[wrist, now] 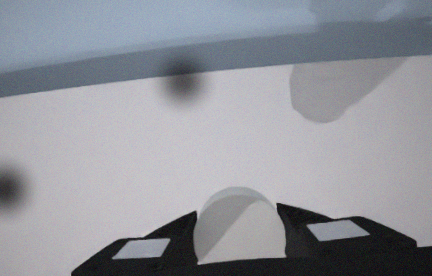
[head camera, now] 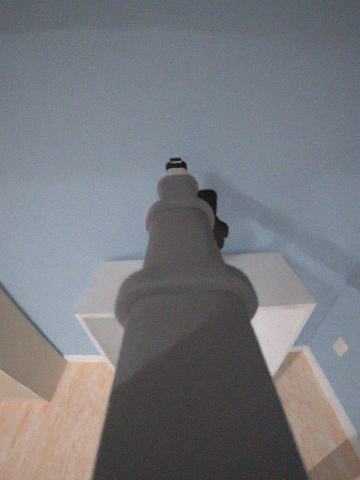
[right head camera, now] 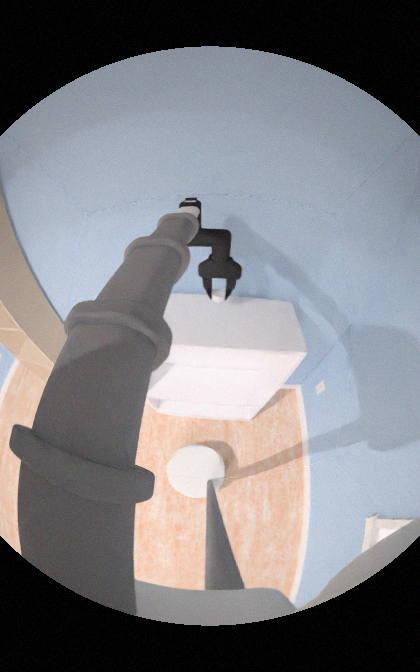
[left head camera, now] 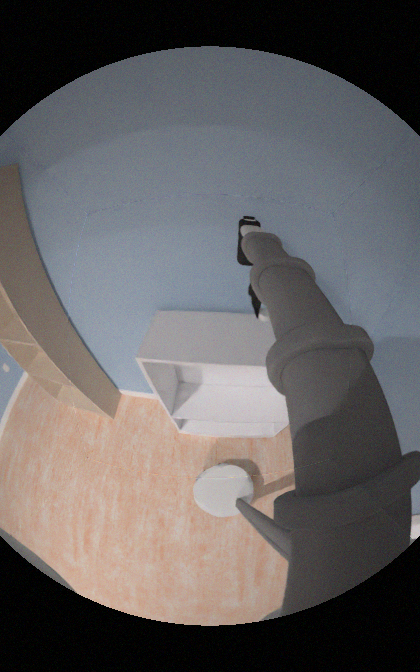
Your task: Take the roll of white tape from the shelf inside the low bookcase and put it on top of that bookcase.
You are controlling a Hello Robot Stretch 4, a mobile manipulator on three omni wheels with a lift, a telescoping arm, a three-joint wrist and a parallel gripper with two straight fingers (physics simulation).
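Places are measured from the robot's base along level axes (x ahead, y left, z up), in millimetres.
Pixels of known places: gripper, fingertip midpoint: (wrist: 238,226).
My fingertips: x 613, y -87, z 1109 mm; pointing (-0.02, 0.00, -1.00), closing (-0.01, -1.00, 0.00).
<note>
Behind a point stands the place of what it marks.
The low white bookcase (head camera: 270,277) @(y -323, x 567, z 1033 mm) (left head camera: 205,337) (right head camera: 250,325) (wrist: 125,140) @(y 8, x 676, z 1033 mm) stands against the blue wall with its open front toward me. My gripper (right head camera: 219,297) (wrist: 238,226) @(y -87, x 613, z 1109 mm) is shut on the roll of white tape (left head camera: 264,314) (right head camera: 218,294) (wrist: 240,232) @(y -88, x 618, z 1133 mm), which sits between the two black fingertips. In the wrist view the roll is over the bookcase top, with the back edge beyond it. It appears raised above the surface; the size of the gap cannot be told. The arm hides the roll in the head camera view and covers part of the bookcase.
A tall tan shelf unit (head camera: 30,345) @(y 1030, x 669, z 441 mm) (left head camera: 45,300) stands left of the bookcase. A white round object (left head camera: 220,490) (right head camera: 192,470) is in front of the bookcase, near the end of a grey post (right head camera: 220,550). The blue wall (right head camera: 210,150) is close behind the bookcase top.
</note>
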